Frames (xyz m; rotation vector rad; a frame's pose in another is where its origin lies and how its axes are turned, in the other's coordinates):
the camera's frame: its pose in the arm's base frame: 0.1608 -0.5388 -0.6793 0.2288 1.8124 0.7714
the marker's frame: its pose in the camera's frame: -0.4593 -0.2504 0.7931 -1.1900 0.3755 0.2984
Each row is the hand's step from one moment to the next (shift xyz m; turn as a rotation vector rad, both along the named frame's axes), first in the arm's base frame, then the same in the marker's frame.
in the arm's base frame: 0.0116 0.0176 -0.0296 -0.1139 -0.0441 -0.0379
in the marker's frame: 0.0145 -0.0330 0.0045 0.0937 0.0622 -0.0610
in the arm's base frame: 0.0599 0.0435 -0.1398 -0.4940 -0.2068 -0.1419
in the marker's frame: 0.0524 -0.1485 -0.0146 0.3880 0.2895 -0.2694
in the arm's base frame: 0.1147 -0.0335 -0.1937 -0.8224 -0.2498 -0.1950
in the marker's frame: 0.0205 -0.2013 -0.1042 0.6501 0.4845 -0.3455
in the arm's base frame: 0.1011 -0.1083 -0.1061 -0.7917 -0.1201 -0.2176
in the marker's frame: -0.0446 -0.1112 -0.1373 0.6804 0.4127 -0.2350
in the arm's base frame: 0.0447 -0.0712 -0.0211 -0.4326 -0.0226 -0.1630
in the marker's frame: -0.0422 -0.0249 -0.0715 0.4113 0.1833 -0.1072
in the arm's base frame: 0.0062 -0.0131 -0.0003 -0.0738 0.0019 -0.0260
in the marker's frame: -0.0084 -0.0008 -0.0118 0.0708 0.0309 -0.0123
